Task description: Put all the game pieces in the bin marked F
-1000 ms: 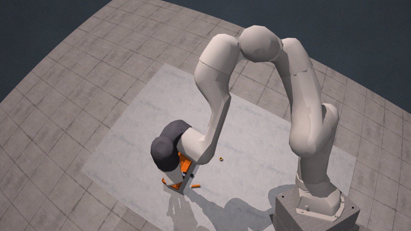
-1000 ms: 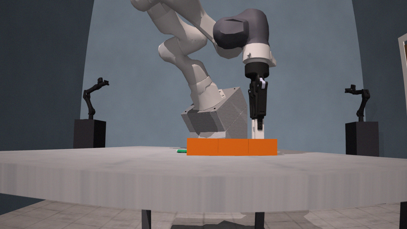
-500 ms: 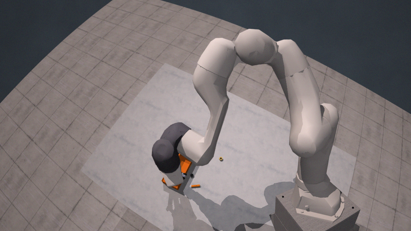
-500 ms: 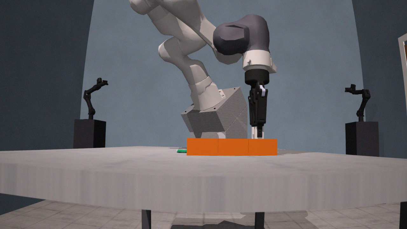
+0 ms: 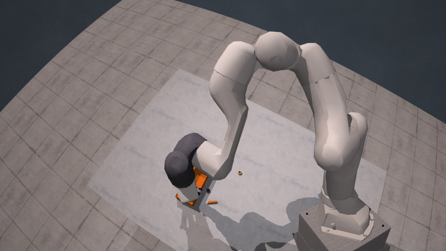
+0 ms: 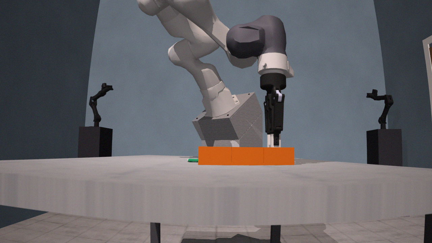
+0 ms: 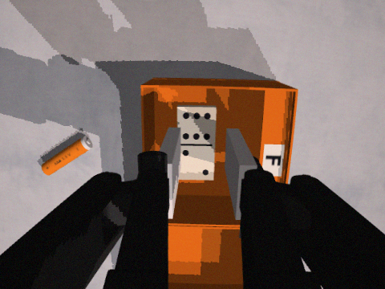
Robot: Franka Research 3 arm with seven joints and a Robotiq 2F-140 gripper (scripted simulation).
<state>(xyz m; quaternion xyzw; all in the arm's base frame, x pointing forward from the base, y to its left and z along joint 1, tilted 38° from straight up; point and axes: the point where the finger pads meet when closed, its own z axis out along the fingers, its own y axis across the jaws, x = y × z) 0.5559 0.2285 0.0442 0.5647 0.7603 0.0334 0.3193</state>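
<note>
Right now my hand is 4 cm above the white domino. Round my hand: orange battery: 10 cm behind, 5 cm below, 3 cm to the right; then black nut: 6 cm to the right, 5 cm below, 5 cm behind; then orange bin: 8 cm to the right, 3 cm below, 2 cm ahead.
</note>
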